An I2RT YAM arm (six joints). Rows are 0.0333 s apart.
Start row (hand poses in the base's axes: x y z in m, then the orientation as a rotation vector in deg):
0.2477, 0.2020, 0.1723, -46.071, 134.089, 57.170
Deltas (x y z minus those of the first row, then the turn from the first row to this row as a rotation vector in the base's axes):
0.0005, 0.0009, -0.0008, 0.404, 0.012, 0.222
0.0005, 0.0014, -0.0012, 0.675, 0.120, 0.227
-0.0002, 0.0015, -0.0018, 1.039, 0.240, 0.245
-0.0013, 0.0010, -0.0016, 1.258, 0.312, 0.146
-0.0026, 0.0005, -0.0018, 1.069, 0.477, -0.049
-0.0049, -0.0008, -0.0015, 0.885, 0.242, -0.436
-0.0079, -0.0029, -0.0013, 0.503, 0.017, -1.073
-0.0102, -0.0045, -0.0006, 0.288, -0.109, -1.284
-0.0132, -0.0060, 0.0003, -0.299, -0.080, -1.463
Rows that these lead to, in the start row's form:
0.2482, 0.2029, 0.1715, -46.189, 133.784, 57.711
0.2482, 0.2034, 0.1711, -46.056, 133.689, 58.077
0.2475, 0.2035, 0.1705, -45.899, 133.538, 58.556
0.2464, 0.2030, 0.1707, -45.668, 133.465, 58.798
0.2451, 0.2025, 0.1705, -45.445, 133.769, 58.615
0.2428, 0.2012, 0.1708, -45.110, 133.767, 58.105
0.2398, 0.1991, 0.1710, -44.537, 133.949, 57.281
0.2375, 0.1975, 0.1717, -44.397, 134.025, 56.880
0.2345, 0.1960, 0.1726, -44.388, 134.476, 56.182

